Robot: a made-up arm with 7 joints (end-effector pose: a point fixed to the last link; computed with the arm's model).
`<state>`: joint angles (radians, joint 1 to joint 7).
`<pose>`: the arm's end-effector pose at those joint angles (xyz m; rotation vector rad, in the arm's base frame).
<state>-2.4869 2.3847 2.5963 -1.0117 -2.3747 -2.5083 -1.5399</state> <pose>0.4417 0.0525 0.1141 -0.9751 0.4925 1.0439</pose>
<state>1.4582 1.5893 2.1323 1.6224 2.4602 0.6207 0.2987</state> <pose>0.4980 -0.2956 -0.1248 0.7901 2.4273 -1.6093</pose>
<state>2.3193 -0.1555 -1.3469 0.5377 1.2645 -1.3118 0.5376</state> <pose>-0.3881 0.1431 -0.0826 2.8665 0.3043 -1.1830</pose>
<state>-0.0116 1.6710 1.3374 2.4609 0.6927 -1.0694 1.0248</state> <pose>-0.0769 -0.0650 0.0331 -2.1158 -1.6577 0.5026</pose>
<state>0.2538 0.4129 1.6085 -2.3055 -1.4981 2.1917 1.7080</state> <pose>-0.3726 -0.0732 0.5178 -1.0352 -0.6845 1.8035</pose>
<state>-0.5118 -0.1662 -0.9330 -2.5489 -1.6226 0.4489 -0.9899</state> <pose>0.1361 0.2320 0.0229 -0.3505 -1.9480 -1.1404</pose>
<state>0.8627 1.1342 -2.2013 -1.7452 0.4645 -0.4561 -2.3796</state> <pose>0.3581 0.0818 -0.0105 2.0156 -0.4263 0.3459</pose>
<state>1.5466 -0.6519 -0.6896 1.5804 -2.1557 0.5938 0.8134</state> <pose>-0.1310 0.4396 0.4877 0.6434 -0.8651 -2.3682</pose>
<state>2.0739 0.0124 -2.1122 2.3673 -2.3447 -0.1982 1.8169</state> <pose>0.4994 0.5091 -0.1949 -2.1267 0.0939 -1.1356</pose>
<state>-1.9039 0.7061 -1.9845 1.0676 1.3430 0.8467 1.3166</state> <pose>-0.1418 -0.3668 -0.2767 -2.2980 -1.2556 0.9424</pose>
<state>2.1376 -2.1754 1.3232 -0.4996 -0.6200 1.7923 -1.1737</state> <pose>0.2601 -0.0216 0.3446 -0.3426 1.5453 1.8864</pose>
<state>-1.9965 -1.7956 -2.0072 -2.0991 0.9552 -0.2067 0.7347</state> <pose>0.1161 0.3913 0.6010 -0.7712 0.0659 -0.8155</pose>
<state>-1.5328 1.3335 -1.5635 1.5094 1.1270 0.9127 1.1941</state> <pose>-0.0454 -0.6300 0.0842 -1.7472 -1.5804 1.8311</pose>
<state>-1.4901 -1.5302 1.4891 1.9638 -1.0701 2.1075 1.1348</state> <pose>0.3454 0.5871 0.2315 -0.1388 2.5873 1.6995</pose>
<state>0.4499 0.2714 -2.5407 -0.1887 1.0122 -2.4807 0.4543</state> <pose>0.1201 -0.1772 0.4967 1.8128 1.6843 -1.7733</pose>
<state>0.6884 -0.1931 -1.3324 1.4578 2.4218 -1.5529 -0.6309</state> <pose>0.1440 0.1908 0.4624 -0.4570 1.1389 -0.6885</pose>
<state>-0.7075 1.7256 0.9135 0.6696 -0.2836 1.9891 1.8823</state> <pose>0.3131 0.0867 0.9162 0.3076 -0.4395 -1.7671</pose>
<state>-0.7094 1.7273 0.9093 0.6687 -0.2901 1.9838 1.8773</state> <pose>0.3130 0.0783 0.9175 0.3169 -0.4243 -1.7605</pose>
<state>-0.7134 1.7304 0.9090 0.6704 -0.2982 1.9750 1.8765</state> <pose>0.3115 0.0712 0.9176 0.3242 -0.4139 -1.7486</pose>
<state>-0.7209 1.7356 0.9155 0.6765 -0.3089 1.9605 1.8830</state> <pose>0.3075 0.0664 0.9157 0.3281 -0.4126 -1.7280</pose>
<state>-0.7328 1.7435 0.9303 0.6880 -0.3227 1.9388 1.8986</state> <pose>0.3002 0.0644 0.9110 0.3282 -0.4225 -1.6967</pose>
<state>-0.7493 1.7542 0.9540 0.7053 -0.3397 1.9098 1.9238</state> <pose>0.2889 0.0650 0.9032 0.3249 -0.4450 -1.6540</pose>
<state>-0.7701 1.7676 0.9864 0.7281 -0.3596 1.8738 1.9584</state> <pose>0.2734 0.0679 0.8917 0.3192 -0.4807 -1.6001</pose>
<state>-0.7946 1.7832 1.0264 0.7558 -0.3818 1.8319 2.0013</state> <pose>0.2535 0.0721 0.8762 0.3131 -0.5289 -1.5364</pose>
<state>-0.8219 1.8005 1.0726 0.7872 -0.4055 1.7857 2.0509</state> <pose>0.2297 0.0764 0.8564 0.3080 -0.5881 -1.4649</pose>
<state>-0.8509 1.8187 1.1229 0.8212 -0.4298 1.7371 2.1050</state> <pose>0.2029 0.0794 0.8324 0.3059 -0.6560 -1.3886</pose>
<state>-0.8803 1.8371 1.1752 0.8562 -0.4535 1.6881 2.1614</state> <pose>0.1747 0.0805 0.8048 0.3073 -0.7296 -1.3107</pose>
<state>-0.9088 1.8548 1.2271 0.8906 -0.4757 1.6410 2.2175</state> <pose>0.1470 0.0793 0.7748 0.3124 -0.8053 -1.2347</pose>
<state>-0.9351 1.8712 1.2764 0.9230 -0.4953 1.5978 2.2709</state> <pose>0.1216 0.0762 0.7440 0.3203 -0.8795 -1.1641</pose>
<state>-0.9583 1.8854 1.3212 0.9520 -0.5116 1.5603 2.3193</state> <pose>0.0998 0.0720 0.7143 0.3296 -0.9486 -1.1020</pose>
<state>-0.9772 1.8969 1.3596 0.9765 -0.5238 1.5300 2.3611</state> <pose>0.0825 0.0683 0.6876 0.3381 -1.0099 -1.0509</pose>
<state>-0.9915 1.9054 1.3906 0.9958 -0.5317 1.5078 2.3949</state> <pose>0.0697 0.0660 0.6654 0.3441 -1.0610 -1.0123</pose>
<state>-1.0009 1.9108 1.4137 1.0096 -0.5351 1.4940 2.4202</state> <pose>0.0613 0.0661 0.6486 0.3460 -1.1011 -0.9869</pose>
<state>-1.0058 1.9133 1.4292 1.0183 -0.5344 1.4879 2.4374</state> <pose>0.0564 0.0688 0.6371 0.3435 -1.1305 -0.9737</pose>
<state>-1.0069 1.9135 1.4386 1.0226 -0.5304 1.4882 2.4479</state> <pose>0.0544 0.0741 0.6303 0.3366 -1.1511 -0.9704</pose>
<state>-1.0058 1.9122 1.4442 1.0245 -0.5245 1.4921 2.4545</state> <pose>0.0539 0.0808 0.6261 0.3274 -1.1665 -0.9730</pose>
